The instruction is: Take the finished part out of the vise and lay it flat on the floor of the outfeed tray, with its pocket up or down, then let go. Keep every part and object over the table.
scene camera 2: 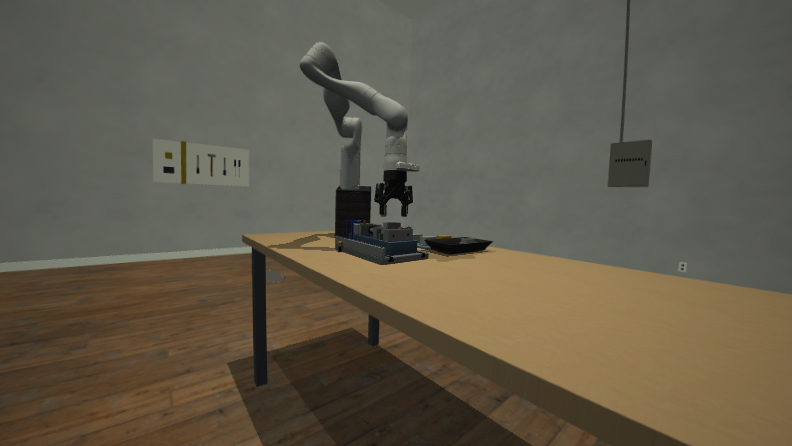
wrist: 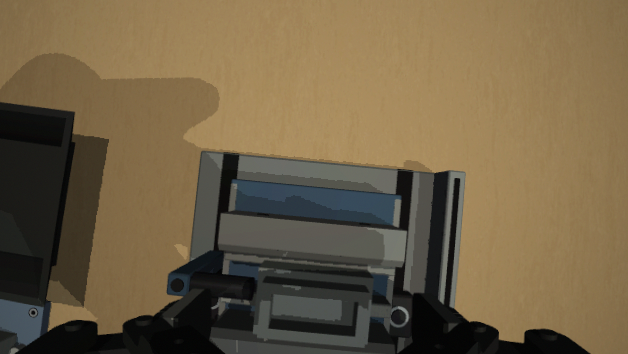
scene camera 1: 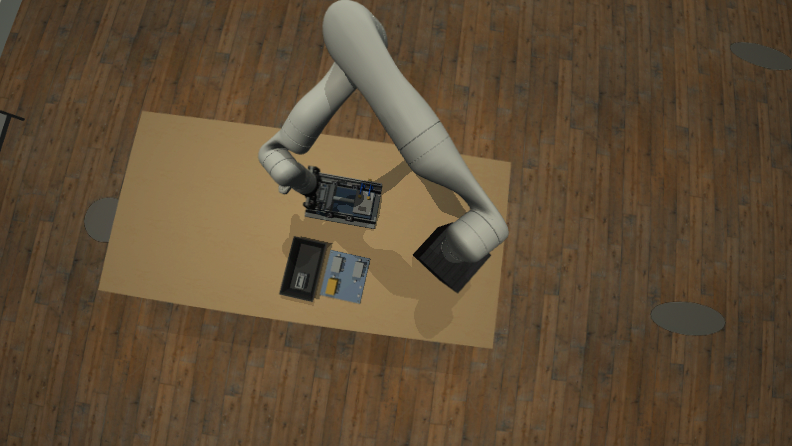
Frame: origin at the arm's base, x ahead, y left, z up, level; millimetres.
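Seen in the pictures: gripper, between the fingertips: point(scene camera 2: 394, 216) point(wrist: 311, 314) point(scene camera 1: 318, 192); arm's base, origin of its link: point(scene camera 2: 350, 188).
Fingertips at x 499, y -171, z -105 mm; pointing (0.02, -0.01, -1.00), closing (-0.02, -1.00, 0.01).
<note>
Pixels of each thing's middle, then the offset from my fingertips to it. "pt": a spot on its surface instead.
- finished part, middle of its body: point(wrist: 313, 304) point(scene camera 2: 391, 227) point(scene camera 1: 322, 194) 7 mm back, 1 mm right, 38 mm down
- vise, middle of its body: point(scene camera 2: 379, 239) point(scene camera 1: 342, 199) 74 mm back, 4 mm left, 85 mm down
- light grey pocketed piece, middle of its body: point(scene camera 2: 467, 243) point(scene camera 1: 301, 280) 64 mm ahead, 350 mm left, 106 mm down
- blue rod holder, a spot on its surface: point(wrist: 178, 284) pt 3 mm ahead, 70 mm left, 36 mm down
- black rod, middle of its body: point(wrist: 223, 285) 1 mm ahead, 49 mm left, 45 mm down
- raised rail, a spot on its surface: point(wrist: 452, 240) pt 20 mm ahead, 94 mm right, 85 mm down
- blue board, a spot on its surface: point(scene camera 1: 350, 290) pt 136 mm back, 377 mm left, 127 mm down
- yellow block, middle of its body: point(scene camera 1: 332, 286) 63 mm back, 361 mm left, 109 mm down
The finished part point(wrist: 362, 320) point(scene camera 2: 391, 225), a grey block with a rectangular pocket facing up, sits in the vise point(wrist: 312, 237) point(scene camera 2: 397, 235) point(scene camera 1: 363, 223). In the wrist view a gap shows between it and the far jaw; the near jaw is partly hidden below it. My gripper point(wrist: 311, 314) point(scene camera 2: 394, 214) point(scene camera 1: 312, 188) is open and empty, a little above the part, with one finger off each short end in the wrist view. The black outfeed tray point(scene camera 1: 286, 271) point(scene camera 2: 457, 245) point(wrist: 30, 185) stands beside the vise, with a light grey pocketed piece point(scene camera 1: 300, 280) in it.
A blue rod holder point(wrist: 178, 284) carries a black rod point(wrist: 222, 285) reaching to the part's left end. A raised rail point(wrist: 452, 240) runs along the vise's right side. A blue board point(scene camera 1: 350, 290) with grey blocks and a yellow block point(scene camera 1: 332, 286) lies next to the tray.
</note>
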